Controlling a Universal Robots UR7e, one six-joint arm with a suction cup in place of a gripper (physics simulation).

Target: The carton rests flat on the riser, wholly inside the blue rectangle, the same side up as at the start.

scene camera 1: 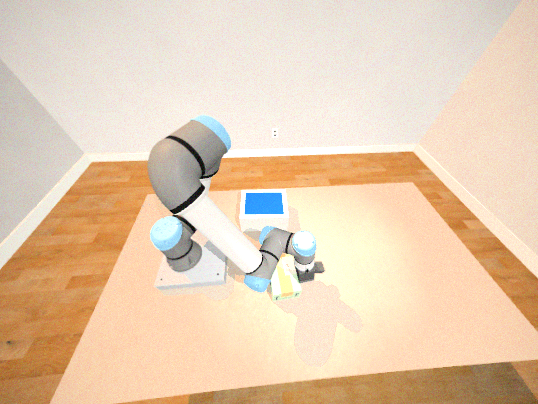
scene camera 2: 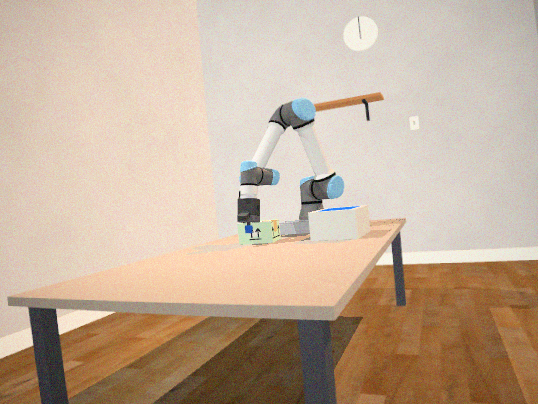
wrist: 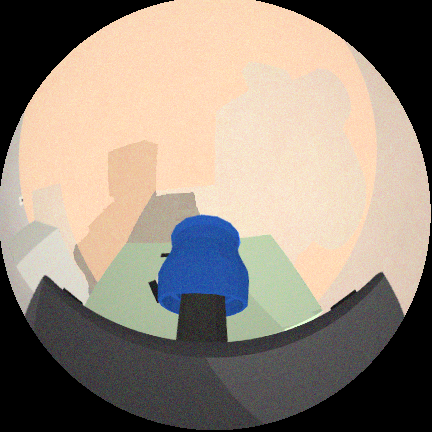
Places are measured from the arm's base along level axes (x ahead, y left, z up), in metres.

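Pixels of known places: end effector, tool point: (scene camera 2: 248,233) (wrist: 204,244); arm's base, origin of the base link: (scene camera 1: 185,255).
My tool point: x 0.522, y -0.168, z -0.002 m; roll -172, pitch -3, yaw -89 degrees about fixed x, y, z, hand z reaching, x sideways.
Note:
Ahead of a thing's pixels: the offset from my tool point to its middle. Level surfaces: height alone.
The carton {dy +0.014, dx -0.091, dz -0.005 m} (scene camera 1: 285,280) (scene camera 2: 264,234) (wrist: 273,273) lies flat on the table, in front of the riser and apart from it. Its top is yellow-white and its green side carries up-arrows. My suction cup (scene camera 2: 248,229) (wrist: 203,261) points straight down and hangs low beside that green side, close against it. Its mouth faces the table, not the carton. The white riser {dy +0.383, dx -0.127, dz +0.008 m} (scene camera 1: 263,220) (scene camera 2: 339,226) carries the blue rectangle {dy +0.383, dx -0.127, dz +0.068 m} (scene camera 1: 263,203) (scene camera 2: 339,208), and nothing lies on it.
The arm's base plate (scene camera 1: 191,274) (scene camera 2: 293,228) stands left of the carton and the riser. The forearm and wrist joints (scene camera 1: 275,250) hang low just behind the carton. The table {dz -0.053 m} (scene camera 1: 388,280) (scene camera 2: 267,280) is wide and peach-coloured.

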